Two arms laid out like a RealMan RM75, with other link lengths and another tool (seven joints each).
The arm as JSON. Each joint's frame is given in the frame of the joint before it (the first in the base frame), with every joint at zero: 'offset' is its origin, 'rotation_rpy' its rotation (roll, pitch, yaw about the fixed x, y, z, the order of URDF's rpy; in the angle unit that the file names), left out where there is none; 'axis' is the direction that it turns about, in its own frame. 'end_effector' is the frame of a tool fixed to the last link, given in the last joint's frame.
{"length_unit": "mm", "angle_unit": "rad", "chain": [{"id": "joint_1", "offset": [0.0, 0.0, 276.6], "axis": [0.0, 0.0, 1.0]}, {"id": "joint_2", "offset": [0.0, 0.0, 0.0], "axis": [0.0, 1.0, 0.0]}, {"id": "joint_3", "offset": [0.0, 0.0, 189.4], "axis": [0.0, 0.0, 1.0]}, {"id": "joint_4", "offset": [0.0, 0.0, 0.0], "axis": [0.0, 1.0, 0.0]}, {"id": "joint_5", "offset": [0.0, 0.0, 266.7], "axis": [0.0, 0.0, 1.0]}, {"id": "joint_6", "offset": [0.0, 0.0, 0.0], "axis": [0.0, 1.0, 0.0]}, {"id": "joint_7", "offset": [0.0, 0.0, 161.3], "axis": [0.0, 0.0, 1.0]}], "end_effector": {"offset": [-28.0, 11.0, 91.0], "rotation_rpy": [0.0, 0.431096, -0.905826]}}
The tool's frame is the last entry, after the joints.
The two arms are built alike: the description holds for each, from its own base.
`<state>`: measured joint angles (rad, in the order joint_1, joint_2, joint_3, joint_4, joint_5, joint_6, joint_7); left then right.
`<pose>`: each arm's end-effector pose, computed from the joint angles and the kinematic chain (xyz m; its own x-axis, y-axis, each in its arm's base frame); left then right.
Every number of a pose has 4 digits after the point.
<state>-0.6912 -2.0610 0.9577 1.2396 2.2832 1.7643 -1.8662 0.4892 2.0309 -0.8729 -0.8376 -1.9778 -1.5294 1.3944</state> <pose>-0.1336 0.3763 0.0224 0.3914 0.7534 0.5284 0.9023 -0.4271 -0.0594 0.1718 0.3919 0.0056 0.8437 0.4069 0.3500 0.5296 -0.7375 -0.4190</pose>
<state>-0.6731 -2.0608 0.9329 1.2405 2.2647 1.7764 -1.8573 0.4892 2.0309 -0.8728 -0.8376 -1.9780 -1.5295 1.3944</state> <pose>-0.1370 0.3737 0.0266 0.3654 0.7562 0.5429 0.9095 -0.4142 -0.0353 0.1718 0.3919 0.0056 0.8437 0.4069 0.3501 0.5296 -0.7376 -0.4189</pose>
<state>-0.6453 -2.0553 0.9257 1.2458 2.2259 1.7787 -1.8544 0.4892 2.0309 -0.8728 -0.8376 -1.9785 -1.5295 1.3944</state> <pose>-0.1385 0.3715 0.0302 0.3383 0.7553 0.5613 0.9147 -0.4040 -0.0077 0.1719 0.3919 0.0056 0.8436 0.4070 0.3503 0.5297 -0.7377 -0.4185</pose>
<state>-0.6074 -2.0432 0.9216 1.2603 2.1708 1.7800 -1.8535 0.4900 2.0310 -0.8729 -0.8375 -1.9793 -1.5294 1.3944</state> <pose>-0.1395 0.3696 0.0373 0.3093 0.7477 0.5876 0.9178 -0.3964 0.0213 0.1717 0.3919 0.0054 0.8431 0.4077 0.3507 0.5305 -0.7376 -0.4178</pose>
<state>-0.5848 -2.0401 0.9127 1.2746 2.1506 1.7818 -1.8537 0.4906 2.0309 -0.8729 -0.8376 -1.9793 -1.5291 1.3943</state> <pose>-0.1419 0.3688 0.0426 0.2931 0.7409 0.6043 0.9209 -0.3887 0.0300 0.1716 0.3921 0.0055 0.8427 0.4081 0.3511 0.5310 -0.7371 -0.4180</pose>
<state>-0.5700 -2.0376 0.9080 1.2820 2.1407 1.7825 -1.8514 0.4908 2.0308 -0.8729 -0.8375 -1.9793 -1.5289 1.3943</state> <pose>-0.1446 0.3681 0.0457 0.2851 0.7368 0.6131 0.9228 -0.3840 0.0323 0.1715 0.3922 0.0055 0.8427 0.4081 0.3513 0.5311 -0.7370 -0.4180</pose>
